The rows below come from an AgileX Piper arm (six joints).
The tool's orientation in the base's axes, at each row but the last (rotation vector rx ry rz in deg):
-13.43 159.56 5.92
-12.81 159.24 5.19
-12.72 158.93 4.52
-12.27 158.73 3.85
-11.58 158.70 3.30
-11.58 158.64 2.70
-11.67 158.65 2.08
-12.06 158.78 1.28
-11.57 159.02 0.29
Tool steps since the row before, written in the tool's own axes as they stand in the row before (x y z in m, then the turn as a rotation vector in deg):
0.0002 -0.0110 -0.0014 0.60 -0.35 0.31
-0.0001 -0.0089 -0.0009 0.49 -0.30 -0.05
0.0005 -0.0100 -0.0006 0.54 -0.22 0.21
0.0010 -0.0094 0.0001 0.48 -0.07 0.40
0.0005 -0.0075 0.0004 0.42 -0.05 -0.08
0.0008 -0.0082 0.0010 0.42 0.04 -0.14
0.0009 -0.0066 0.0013 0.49 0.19 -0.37
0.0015 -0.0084 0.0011 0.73 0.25 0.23
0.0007 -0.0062 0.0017 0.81 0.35 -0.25
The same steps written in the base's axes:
0.0013 -0.0110 0.0008 -0.39 -0.40 -0.51
0.0013 -0.0088 0.0006 -0.42 -0.37 -0.13
0.0010 -0.0100 0.0001 -0.39 -0.28 -0.39
0.0006 -0.0094 -0.0006 -0.29 -0.11 -0.55
0.0008 -0.0075 -0.0007 -0.41 -0.11 -0.08
0.0008 -0.0082 -0.0013 -0.44 -0.03 -0.02
0.0006 -0.0066 -0.0015 -0.61 0.10 0.17
0.0003 -0.0085 -0.0015 -0.63 0.15 -0.48
0.0008 -0.0062 -0.0017 -0.89 0.23 -0.06

